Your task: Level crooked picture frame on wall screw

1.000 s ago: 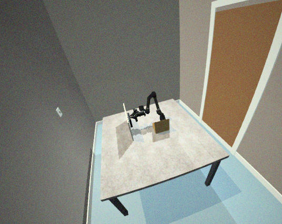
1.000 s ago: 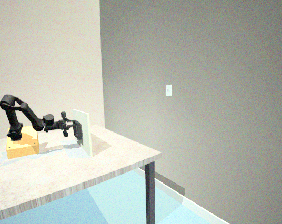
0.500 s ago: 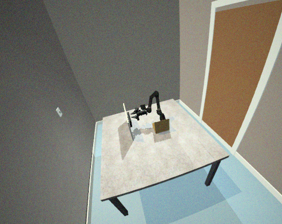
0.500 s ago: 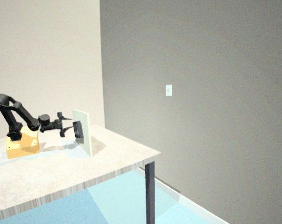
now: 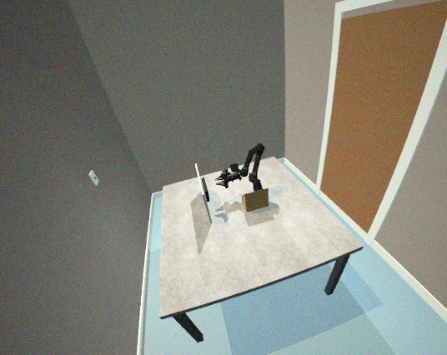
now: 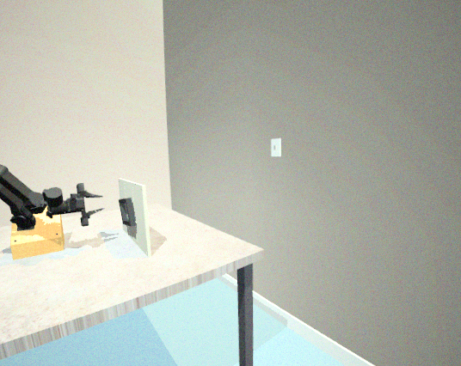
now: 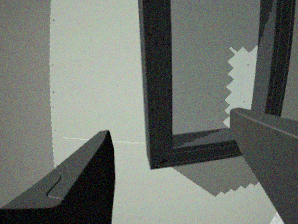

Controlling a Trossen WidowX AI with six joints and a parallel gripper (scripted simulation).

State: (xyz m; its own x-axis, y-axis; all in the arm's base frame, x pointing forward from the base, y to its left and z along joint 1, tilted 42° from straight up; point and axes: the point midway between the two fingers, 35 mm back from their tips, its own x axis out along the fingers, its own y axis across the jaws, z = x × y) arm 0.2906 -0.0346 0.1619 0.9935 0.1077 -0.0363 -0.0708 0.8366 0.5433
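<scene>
My gripper tip is 100 mm short of the picture frame and 60 mm above it. From my gripper tip the other things lie so: wall panel (110 mm ahead, 60 mm below, 10 mm to the left).
</scene>
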